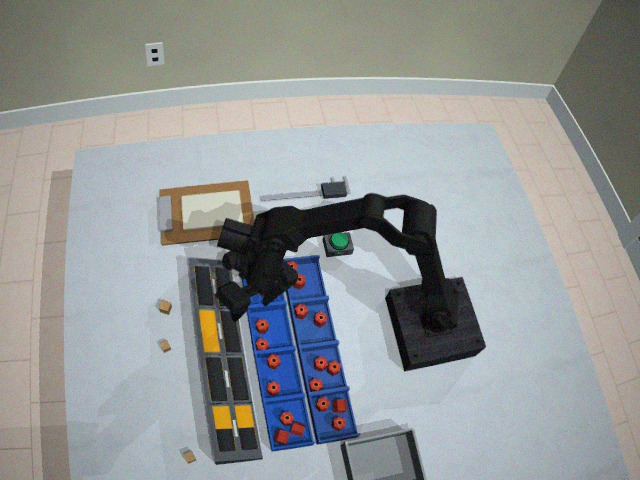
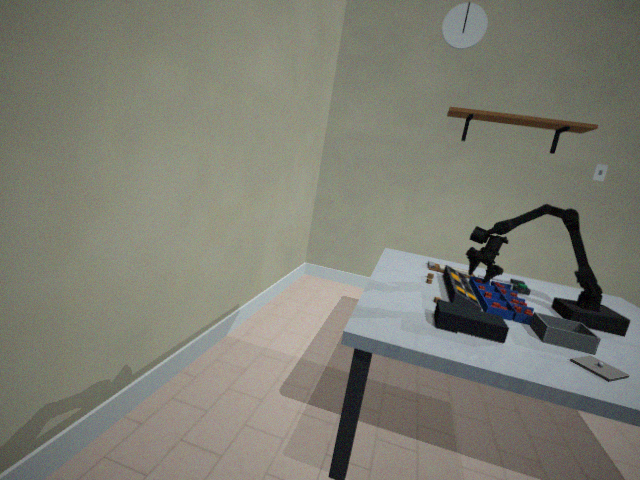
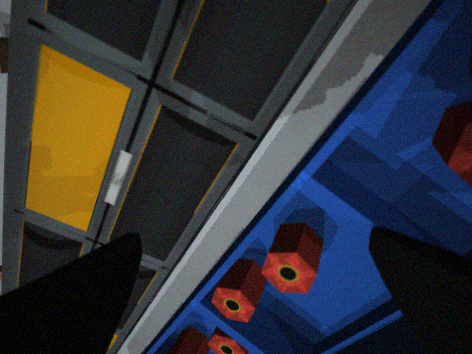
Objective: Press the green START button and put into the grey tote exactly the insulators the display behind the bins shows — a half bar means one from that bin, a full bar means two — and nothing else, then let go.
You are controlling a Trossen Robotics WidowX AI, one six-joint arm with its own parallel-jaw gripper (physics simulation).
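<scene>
My gripper (image 1: 251,308) (image 2: 479,277) (image 3: 256,241) is open and empty, above the display's edge and the near column of blue bins (image 1: 279,315) (image 2: 488,297) (image 3: 345,280). Under it, one bin holds two red hexagonal insulators (image 1: 262,325) (image 3: 287,272). The display (image 1: 235,458) (image 3: 20,125) has two columns of four cells: the second-row left cell shows a full yellow bar, both bottom cells show half bars, and the others look dark; the arm partly covers the top right. The green button (image 1: 339,240) (image 2: 523,285) stands beyond the bins. The grey tote (image 1: 347,462) (image 2: 560,335) shows no contents in its visible part.
Red blocks (image 1: 297,428) lie among insulators in the end bins. Tan blocks (image 1: 164,306) lie behind the display. A wooden-framed board (image 1: 205,237) and a caliper (image 1: 333,189) lie beyond. A black box (image 2: 470,322) stands beside the display; a flat plate (image 2: 589,365) lies near the tote.
</scene>
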